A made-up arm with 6 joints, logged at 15 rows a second.
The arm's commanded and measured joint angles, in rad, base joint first. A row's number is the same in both.
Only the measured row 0 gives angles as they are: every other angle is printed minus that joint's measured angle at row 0.
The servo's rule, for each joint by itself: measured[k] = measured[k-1] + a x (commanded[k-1-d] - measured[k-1]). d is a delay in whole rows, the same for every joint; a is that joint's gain. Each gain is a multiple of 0.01, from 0.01 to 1. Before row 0 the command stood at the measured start. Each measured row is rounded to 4 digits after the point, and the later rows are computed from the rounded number. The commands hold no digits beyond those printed.
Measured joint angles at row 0:
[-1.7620 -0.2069 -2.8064 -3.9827 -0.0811 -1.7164]
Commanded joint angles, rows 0 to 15:
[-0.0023 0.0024 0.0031 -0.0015 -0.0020 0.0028]
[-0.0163 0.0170 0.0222 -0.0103 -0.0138 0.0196]
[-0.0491 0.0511 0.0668 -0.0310 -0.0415 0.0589]
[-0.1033 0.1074 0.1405 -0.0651 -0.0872 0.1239]
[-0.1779 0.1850 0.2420 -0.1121 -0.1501 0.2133]
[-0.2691 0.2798 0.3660 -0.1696 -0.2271 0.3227]
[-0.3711 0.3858 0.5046 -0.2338 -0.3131 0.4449]
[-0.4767 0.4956 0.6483 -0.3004 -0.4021 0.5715]
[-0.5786 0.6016 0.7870 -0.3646 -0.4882 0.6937]
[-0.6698 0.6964 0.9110 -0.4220 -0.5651 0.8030]
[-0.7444 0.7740 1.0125 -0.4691 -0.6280 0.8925]
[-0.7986 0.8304 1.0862 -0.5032 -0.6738 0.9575]
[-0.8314 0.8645 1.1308 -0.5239 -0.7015 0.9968]
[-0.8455 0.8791 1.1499 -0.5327 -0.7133 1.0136]
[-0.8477 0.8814 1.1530 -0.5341 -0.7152 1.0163]
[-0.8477 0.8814 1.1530 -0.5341 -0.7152 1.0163]
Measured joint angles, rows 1 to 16:
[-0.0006 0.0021 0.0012 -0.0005 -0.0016 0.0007]
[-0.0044 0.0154 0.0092 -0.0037 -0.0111 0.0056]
[-0.0151 0.0472 0.0311 -0.0127 -0.0348 0.0195]
[-0.0363 0.1008 0.0727 -0.0300 -0.0757 0.0466]
[-0.0703 0.1757 0.1370 -0.0571 -0.1337 0.0899]
[-0.1180 0.2683 0.2240 -0.0942 -0.2066 0.1504]
[-0.1787 0.3729 0.3306 -0.1403 -0.2897 0.2270]
[-0.2502 0.4821 0.4513 -0.1931 -0.3774 0.3166]
[-0.3290 0.5885 0.5789 -0.2497 -0.4638 0.4146]
[-0.4108 0.6845 0.7051 -0.3066 -0.5428 0.5156]
[-0.4909 0.7642 0.8219 -0.3602 -0.6093 0.6136]
[-0.5647 0.8231 0.9223 -0.4074 -0.6596 0.7030]
[-0.6287 0.8599 1.0015 -0.4458 -0.6923 0.7794]
[-0.6807 0.8770 1.0579 -0.4745 -0.7087 0.8403]
[-0.7208 0.8809 1.0940 -0.4942 -0.7138 0.8861]
[-0.7513 0.8813 1.1164 -0.5074 -0.7149 0.9200]
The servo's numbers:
d 0
a 0.24 0.89 0.38 0.33 0.78 0.26

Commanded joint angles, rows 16 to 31:
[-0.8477 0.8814 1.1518 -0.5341 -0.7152 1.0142]
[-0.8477 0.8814 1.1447 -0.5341 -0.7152 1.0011]
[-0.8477 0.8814 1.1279 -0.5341 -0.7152 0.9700]
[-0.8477 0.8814 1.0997 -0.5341 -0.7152 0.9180]
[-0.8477 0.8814 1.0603 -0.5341 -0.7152 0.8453]
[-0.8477 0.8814 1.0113 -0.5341 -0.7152 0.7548]
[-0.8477 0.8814 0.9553 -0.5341 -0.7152 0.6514]
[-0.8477 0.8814 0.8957 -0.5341 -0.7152 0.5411]
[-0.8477 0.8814 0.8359 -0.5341 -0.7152 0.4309]
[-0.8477 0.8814 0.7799 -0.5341 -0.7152 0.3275]
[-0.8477 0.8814 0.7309 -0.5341 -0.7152 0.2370]
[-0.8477 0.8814 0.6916 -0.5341 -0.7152 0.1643]
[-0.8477 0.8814 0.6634 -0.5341 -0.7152 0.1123]
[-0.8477 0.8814 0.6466 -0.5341 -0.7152 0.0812]
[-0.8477 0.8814 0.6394 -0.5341 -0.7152 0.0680]
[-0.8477 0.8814 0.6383 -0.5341 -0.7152 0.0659]
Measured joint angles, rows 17 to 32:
[-0.7744 0.8814 1.1299 -0.5162 -0.7151 0.9445]
[-0.7920 0.8814 1.1355 -0.5221 -0.7152 0.9592]
[-0.8054 0.8814 1.1326 -0.5261 -0.7152 0.9620]
[-0.8156 0.8814 1.1201 -0.5287 -0.7152 0.9506]
[-0.8233 0.8814 1.0974 -0.5305 -0.7152 0.9232]
[-0.8292 0.8814 1.0647 -0.5317 -0.7152 0.8794]
[-0.8336 0.8814 1.0231 -0.5325 -0.7152 0.8201]
[-0.8370 0.8814 0.9747 -0.5330 -0.7152 0.7476]
[-0.8396 0.8814 0.9220 -0.5334 -0.7152 0.6653]
[-0.8415 0.8814 0.8680 -0.5336 -0.7152 0.5775]
[-0.8430 0.8814 0.8159 -0.5338 -0.7152 0.4890]
[-0.8441 0.8814 0.7687 -0.5339 -0.7152 0.4046]
[-0.8450 0.8814 0.7287 -0.5340 -0.7152 0.3286]
[-0.8456 0.8814 0.6975 -0.5340 -0.7152 0.2643]
[-0.8461 0.8814 0.6754 -0.5340 -0.7152 0.2133]
[-0.8465 0.8814 0.6613 -0.5340 -0.7152 0.1750]

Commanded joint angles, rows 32 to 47:
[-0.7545 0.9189 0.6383 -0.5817 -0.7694 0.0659]
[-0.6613 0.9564 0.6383 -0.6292 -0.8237 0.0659]
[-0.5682 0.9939 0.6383 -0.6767 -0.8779 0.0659]
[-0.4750 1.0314 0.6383 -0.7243 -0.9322 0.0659]
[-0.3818 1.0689 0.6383 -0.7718 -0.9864 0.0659]
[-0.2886 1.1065 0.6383 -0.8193 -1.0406 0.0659]
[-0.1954 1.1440 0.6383 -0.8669 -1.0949 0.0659]
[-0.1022 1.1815 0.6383 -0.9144 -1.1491 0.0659]
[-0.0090 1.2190 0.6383 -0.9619 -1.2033 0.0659]
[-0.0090 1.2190 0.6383 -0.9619 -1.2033 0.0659]
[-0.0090 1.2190 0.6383 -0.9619 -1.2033 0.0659]
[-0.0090 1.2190 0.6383 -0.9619 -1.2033 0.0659]
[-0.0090 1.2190 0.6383 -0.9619 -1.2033 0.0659]
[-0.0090 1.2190 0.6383 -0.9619 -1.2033 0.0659]
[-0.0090 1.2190 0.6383 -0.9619 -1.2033 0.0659]
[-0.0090 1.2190 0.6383 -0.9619 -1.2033 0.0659]
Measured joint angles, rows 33 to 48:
[-0.8244 0.9148 0.6526 -0.5497 -0.7575 0.1466]
[-0.7853 0.9518 0.6472 -0.5759 -0.8091 0.1256]
[-0.7332 0.9893 0.6438 -0.6092 -0.8628 0.1101]
[-0.6712 1.0268 0.6417 -0.6472 -0.9169 0.0986]
[-0.6017 1.0643 0.6404 -0.6883 -0.9711 0.0901]
[-0.5266 1.1019 0.6396 -0.7315 -1.0253 0.0838]
[-0.4471 1.1394 0.6391 -0.7762 -1.0796 0.0791]
[-0.3643 1.1769 0.6388 -0.8218 -1.1338 0.0757]
[-0.2790 1.2144 0.6386 -0.8680 -1.1880 0.0732]
[-0.2142 1.2185 0.6385 -0.8990 -1.1999 0.0713]
[-0.1650 1.2189 0.6384 -0.9198 -1.2026 0.0699]
[-0.1276 1.2190 0.6384 -0.9337 -1.2031 0.0689]
[-0.0991 1.2190 0.6384 -0.9430 -1.2033 0.0681]
[-0.0775 1.2190 0.6384 -0.9492 -1.2033 0.0675]
[-0.0611 1.2190 0.6384 -0.9534 -1.2033 0.0671]
[-0.0486 1.2190 0.6384 -0.9562 -1.2033 0.0668]

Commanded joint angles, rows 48 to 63:
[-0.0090 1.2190 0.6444 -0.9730 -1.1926 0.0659]
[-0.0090 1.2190 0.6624 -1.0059 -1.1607 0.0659]
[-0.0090 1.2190 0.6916 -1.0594 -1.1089 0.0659]
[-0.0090 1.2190 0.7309 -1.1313 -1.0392 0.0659]
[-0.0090 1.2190 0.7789 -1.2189 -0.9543 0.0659]
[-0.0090 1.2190 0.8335 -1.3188 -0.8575 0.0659]
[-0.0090 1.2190 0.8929 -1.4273 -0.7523 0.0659]
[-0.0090 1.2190 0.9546 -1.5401 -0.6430 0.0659]
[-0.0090 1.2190 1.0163 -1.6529 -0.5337 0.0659]
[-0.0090 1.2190 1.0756 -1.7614 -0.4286 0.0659]
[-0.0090 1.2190 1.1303 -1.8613 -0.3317 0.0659]
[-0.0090 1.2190 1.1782 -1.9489 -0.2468 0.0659]
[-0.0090 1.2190 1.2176 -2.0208 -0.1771 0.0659]
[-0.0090 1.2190 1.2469 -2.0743 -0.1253 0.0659]
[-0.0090 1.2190 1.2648 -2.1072 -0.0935 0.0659]
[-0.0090 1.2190 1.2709 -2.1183 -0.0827 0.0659]
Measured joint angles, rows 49 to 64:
[-0.0391 1.2190 0.6407 -0.9617 -1.1950 0.0666]
[-0.0319 1.2190 0.6489 -0.9763 -1.1682 0.0664]
[-0.0264 1.2190 0.6651 -1.0037 -1.1219 0.0663]
[-0.0222 1.2190 0.6901 -1.0458 -1.0574 0.0662]
[-0.0190 1.2190 0.7238 -1.1029 -0.9770 0.0661]
[-0.0166 1.2190 0.7655 -1.1741 -0.8838 0.0660]
[-0.0148 1.2190 0.8139 -1.2577 -0.7812 0.0660]
[-0.0134 1.2190 0.8674 -1.3509 -0.6734 0.0660]
[-0.0123 1.2190 0.9240 -1.4506 -0.5644 0.0660]
[-0.0115 1.2190 0.9816 -1.5532 -0.4585 0.0660]
[-0.0109 1.2190 1.0381 -1.6549 -0.3596 0.0660]
[-0.0104 1.2190 1.0913 -1.7519 -0.2716 0.0660]
[-0.0101 1.2190 1.1393 -1.8406 -0.1979 0.0660]
[-0.0098 1.2190 1.1802 -1.9177 -0.1413 0.0660]
[-0.0096 1.2190 1.2123 -1.9802 -0.1040 0.0660]
[-0.0095 1.2190 1.2346 -2.0258 -0.0874 0.0660]

